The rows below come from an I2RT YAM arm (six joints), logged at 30 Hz.
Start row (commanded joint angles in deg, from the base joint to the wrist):
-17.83, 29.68, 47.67, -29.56, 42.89, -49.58
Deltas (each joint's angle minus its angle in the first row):
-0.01, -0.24, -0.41, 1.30, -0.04, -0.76
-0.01, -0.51, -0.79, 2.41, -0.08, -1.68
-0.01, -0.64, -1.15, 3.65, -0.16, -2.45
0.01, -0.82, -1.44, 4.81, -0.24, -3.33
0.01, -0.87, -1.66, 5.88, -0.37, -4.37
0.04, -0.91, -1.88, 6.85, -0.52, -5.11
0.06, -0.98, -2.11, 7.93, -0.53, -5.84
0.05, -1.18, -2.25, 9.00, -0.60, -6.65
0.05, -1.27, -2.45, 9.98, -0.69, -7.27
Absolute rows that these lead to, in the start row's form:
-17.84, 29.44, 47.26, -28.26, 42.85, -50.34
-17.84, 29.17, 46.88, -27.15, 42.81, -51.26
-17.84, 29.04, 46.52, -25.91, 42.73, -52.03
-17.82, 28.86, 46.23, -24.75, 42.65, -52.91
-17.82, 28.81, 46.01, -23.68, 42.52, -53.95
-17.79, 28.77, 45.79, -22.71, 42.37, -54.69
-17.77, 28.70, 45.56, -21.63, 42.36, -55.42
-17.78, 28.50, 45.42, -20.56, 42.29, -56.23
-17.78, 28.41, 45.22, -19.58, 42.20, -56.85

